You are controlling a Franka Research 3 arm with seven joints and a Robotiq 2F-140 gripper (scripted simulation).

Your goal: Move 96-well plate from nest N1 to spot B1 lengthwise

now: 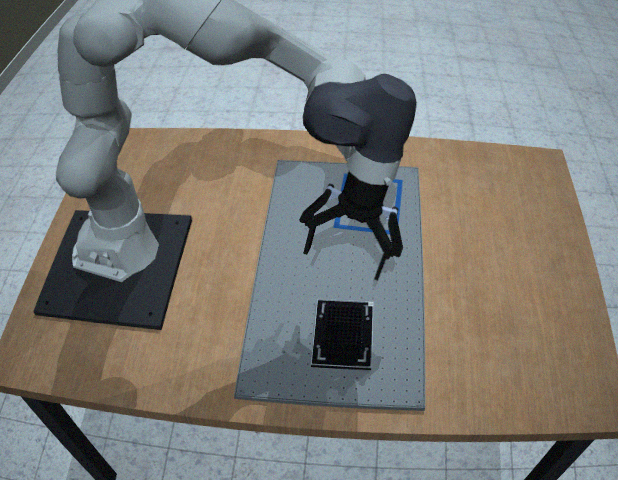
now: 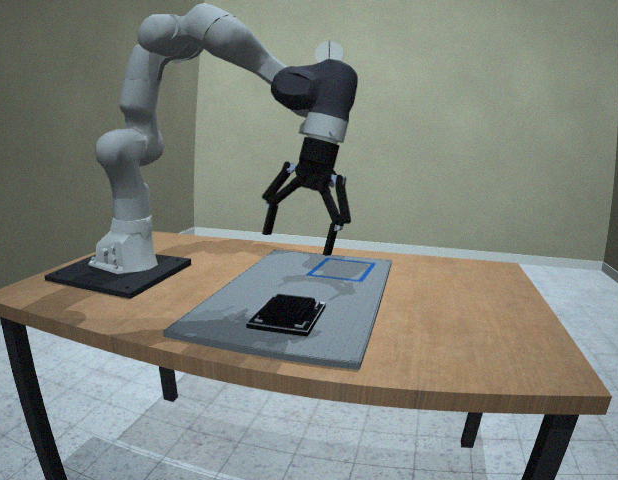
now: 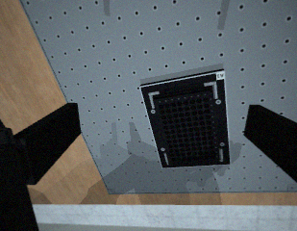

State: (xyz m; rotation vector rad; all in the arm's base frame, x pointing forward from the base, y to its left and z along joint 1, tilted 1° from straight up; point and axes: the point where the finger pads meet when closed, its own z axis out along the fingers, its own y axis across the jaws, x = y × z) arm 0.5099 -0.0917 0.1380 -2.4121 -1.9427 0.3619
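Now: hand 10 mm short of the black 96-well plate, 80 mm to the left of it and 120 mm above it. Round my hand: black plate nest N1 (10 mm ahead, 80 mm to the right, 140 mm below).
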